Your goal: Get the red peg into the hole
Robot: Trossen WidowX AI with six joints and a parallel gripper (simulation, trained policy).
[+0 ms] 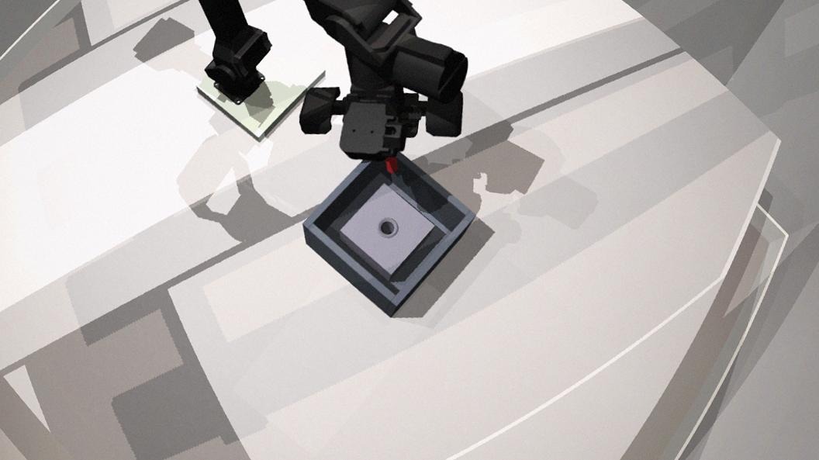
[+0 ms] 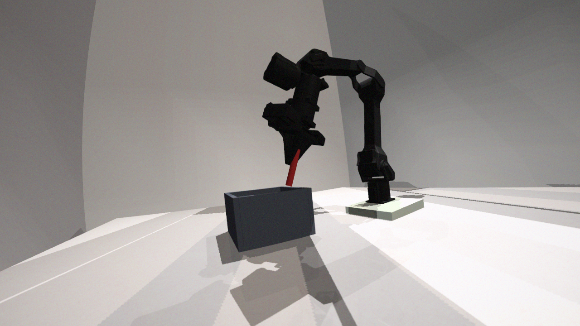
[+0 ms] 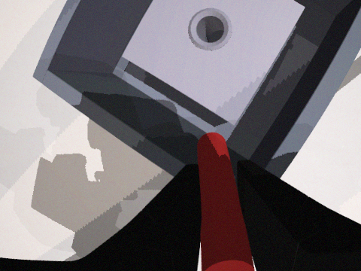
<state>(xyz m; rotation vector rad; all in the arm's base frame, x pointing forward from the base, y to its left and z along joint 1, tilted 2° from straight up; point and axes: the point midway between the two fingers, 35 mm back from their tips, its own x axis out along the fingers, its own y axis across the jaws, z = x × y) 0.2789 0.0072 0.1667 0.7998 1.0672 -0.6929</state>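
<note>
The light grey plate lies 100 mm below my gripper tip, 50 mm to the right of it and 50 mm ahead of it. Also, from my gripper tip: dark box: 120 mm below, 50 mm to the right, 50 mm ahead; red peg: 10 mm to the left, 10 mm below.
</note>
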